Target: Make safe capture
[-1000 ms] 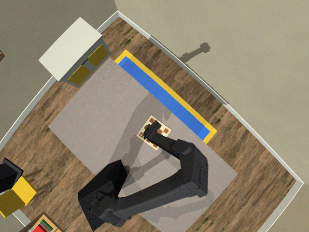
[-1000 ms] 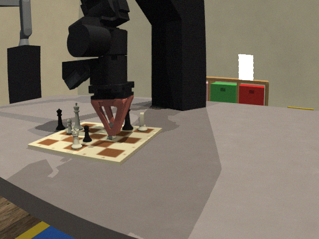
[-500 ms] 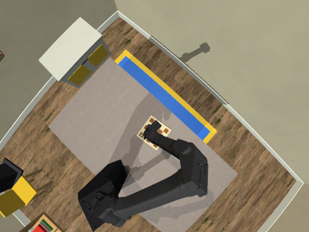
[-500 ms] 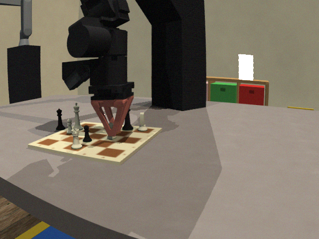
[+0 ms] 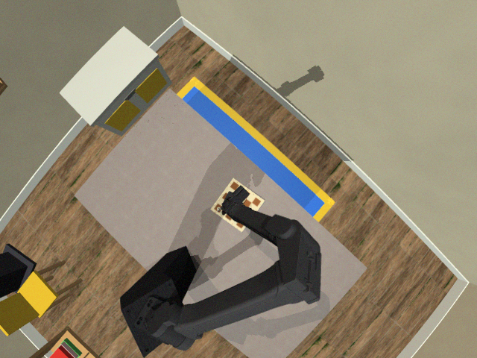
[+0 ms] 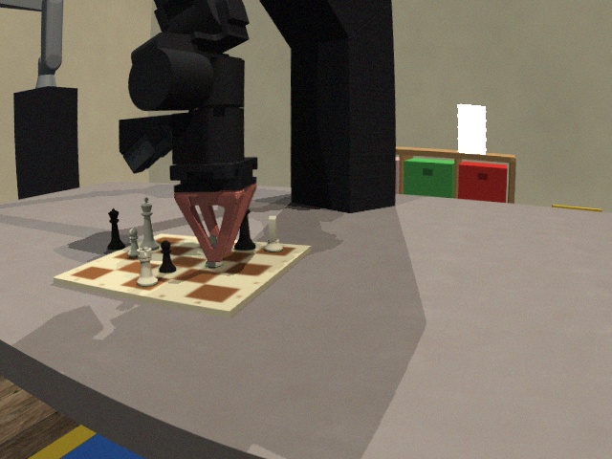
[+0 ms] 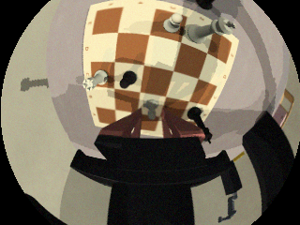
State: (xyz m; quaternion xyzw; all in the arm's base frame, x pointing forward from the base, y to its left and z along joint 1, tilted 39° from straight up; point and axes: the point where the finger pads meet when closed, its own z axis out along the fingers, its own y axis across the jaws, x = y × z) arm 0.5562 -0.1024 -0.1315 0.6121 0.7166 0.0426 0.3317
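Right now the chessboard is 40 mm to the right of my hand and 20 mm below it. Round my hand: black pawn (30 mm ahead, 50 mm to the right); then white rook (70 mm ahead, 50 mm to the right); then tall black piece (70 mm behind, 10 mm to the left, 10 mm above).
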